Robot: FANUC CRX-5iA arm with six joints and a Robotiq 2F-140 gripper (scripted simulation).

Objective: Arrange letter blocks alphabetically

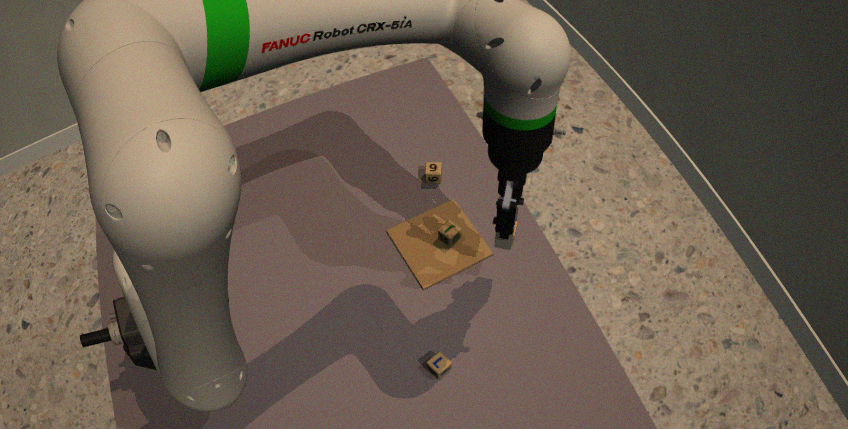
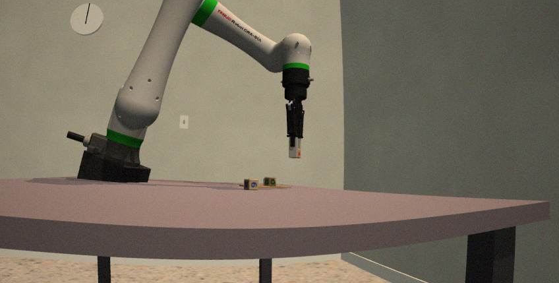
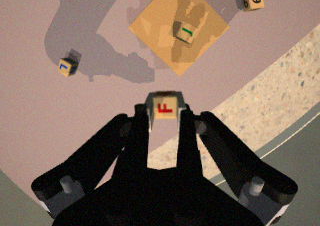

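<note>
My hand is 50 mm past the green-lettered block, 100 mm to the right of it and 110 mm above it. Round my hand: tan mat 70 mm behind, 100 mm to the left, 130 mm below; blue-marked block 180 mm behind, 120 mm to the right, 120 mm below; red-lettered block 20 mm below.
</note>
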